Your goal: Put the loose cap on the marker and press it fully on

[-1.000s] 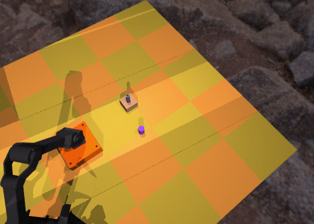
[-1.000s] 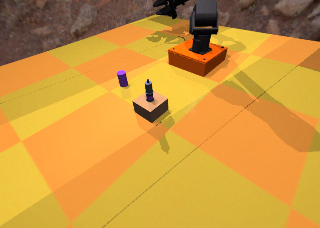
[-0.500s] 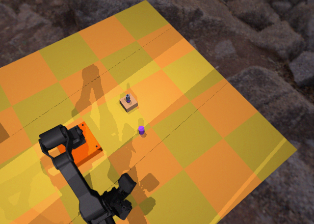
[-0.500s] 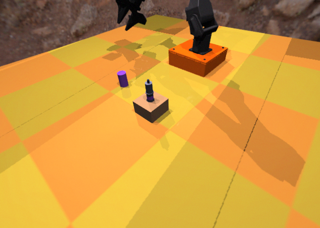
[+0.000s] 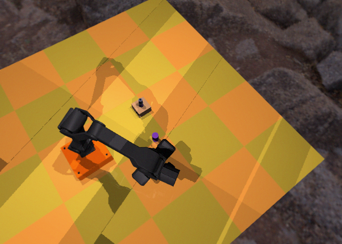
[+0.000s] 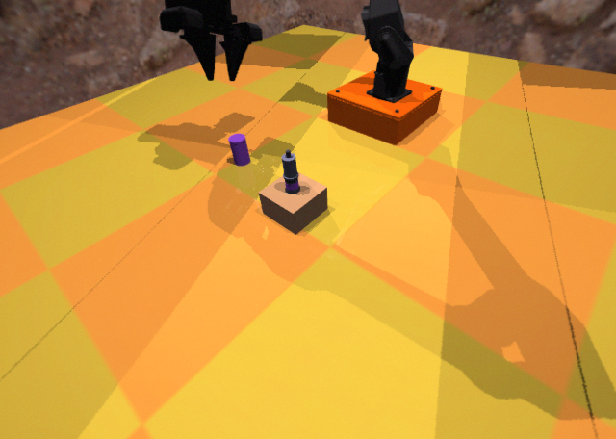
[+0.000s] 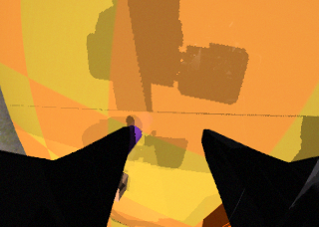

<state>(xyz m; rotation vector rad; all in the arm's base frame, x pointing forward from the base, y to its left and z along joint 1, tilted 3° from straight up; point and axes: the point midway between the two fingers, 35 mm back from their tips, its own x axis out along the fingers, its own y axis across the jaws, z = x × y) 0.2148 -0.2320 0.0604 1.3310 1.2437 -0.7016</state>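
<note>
The purple cap is 110 mm to the left of my gripper tip, 80 mm below it and 60 mm ahead of it. Round my gripper tip: brown holder block: 280 mm to the left, 90 mm ahead, 80 mm below.
</note>
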